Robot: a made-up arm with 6 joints. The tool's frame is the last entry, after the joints.
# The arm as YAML. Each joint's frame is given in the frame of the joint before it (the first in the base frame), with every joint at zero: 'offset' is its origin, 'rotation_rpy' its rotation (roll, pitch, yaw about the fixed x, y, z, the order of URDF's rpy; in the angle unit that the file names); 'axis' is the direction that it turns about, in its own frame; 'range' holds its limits. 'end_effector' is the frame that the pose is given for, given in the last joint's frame.
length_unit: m
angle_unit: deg
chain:
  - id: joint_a
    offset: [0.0, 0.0, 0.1]
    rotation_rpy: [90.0, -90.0, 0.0]
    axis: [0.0, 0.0, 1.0]
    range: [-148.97, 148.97]
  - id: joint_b
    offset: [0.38, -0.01, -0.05]
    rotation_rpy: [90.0, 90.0, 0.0]
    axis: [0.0, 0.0, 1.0]
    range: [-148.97, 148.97]
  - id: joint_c
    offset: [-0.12, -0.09, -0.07]
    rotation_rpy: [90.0, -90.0, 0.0]
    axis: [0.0, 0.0, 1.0]
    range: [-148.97, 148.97]
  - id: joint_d
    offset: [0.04, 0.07, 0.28]
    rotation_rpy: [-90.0, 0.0, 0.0]
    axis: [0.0, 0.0, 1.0]
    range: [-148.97, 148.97]
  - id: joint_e
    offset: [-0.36, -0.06, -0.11]
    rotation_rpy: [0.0, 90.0, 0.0]
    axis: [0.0, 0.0, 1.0]
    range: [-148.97, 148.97]
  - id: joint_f
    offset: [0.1, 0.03, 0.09]
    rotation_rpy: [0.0, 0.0, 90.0]
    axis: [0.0, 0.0, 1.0]
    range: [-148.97, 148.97]
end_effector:
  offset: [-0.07, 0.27, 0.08]
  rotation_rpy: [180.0, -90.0, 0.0]
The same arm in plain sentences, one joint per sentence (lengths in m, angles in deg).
The arm has six revolute joints in a row. What follows holds with every joint at zero, and every direction is one of the base frame's.
The first joint lies 0.1 m along +z from the base frame's origin and rotates about -y, from -148.97 to 148.97 deg.
The second joint lies 0.01 m along +x and 0.05 m along +y and 0.38 m along +z from the first joint and rotates about +x, from -148.97 to 148.97 deg.
The third joint lies 0.07 m along -x and 0.12 m along -y and 0.09 m along -z from the second joint and rotates about -z, from -148.97 to 148.97 deg.
The fourth joint lies 0.04 m along +x and 0.07 m along -y and 0.28 m along -z from the third joint and rotates about -y, from -148.97 to 148.97 deg.
The fifth joint lies 0.36 m along -x and 0.11 m along +y and 0.06 m along -z from the fourth joint and rotates about +x, from -148.97 to 148.97 deg.
The sixth joint lies 0.09 m along +x and 0.1 m along +y and 0.03 m along +z from the fifth joint and rotates about +x, from -148.97 to 148.97 deg.
The tool frame, which is the frame that the pose is given for, lies 0.08 m along +x and 0.27 m along -y and 0.07 m along -z from the sixth joint; its axes are parallel to the base frame's.

